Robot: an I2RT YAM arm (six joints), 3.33 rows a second.
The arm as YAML. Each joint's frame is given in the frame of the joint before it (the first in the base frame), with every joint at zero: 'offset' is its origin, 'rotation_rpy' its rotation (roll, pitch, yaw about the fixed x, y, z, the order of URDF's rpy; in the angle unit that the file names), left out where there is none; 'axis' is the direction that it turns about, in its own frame. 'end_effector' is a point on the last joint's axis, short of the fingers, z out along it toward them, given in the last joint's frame.
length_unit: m
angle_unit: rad
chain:
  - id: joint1
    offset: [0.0, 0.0, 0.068]
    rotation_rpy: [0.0, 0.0, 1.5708]
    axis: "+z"
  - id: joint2
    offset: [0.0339, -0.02, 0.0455]
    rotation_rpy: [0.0, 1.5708, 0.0]
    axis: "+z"
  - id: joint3
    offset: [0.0, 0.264, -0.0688]
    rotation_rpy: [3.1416, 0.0, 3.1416]
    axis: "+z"
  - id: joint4
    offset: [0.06, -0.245, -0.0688]
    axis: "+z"
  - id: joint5
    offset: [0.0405, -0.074, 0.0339]
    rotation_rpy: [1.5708, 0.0, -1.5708]
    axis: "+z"
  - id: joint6
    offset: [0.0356, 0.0, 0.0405]
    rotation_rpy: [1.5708, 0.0, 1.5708]
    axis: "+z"
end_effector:
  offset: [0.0, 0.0, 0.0]
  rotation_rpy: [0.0, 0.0, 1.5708]
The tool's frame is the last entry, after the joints.
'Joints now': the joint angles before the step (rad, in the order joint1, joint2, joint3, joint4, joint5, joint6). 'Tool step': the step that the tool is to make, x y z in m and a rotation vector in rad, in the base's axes. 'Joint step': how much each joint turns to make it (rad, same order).
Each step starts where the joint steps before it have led.
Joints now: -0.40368, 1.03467, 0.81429, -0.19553, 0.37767, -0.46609
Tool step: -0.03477, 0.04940, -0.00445, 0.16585, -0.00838, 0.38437
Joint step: 0.11351, -0.22170, -0.07358, -0.20294, -0.31282, 0.02728
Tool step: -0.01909, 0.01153, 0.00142, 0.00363, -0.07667, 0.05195
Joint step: 0.02705, -0.11870, -0.04944, 0.00295, -0.03287, 0.01168
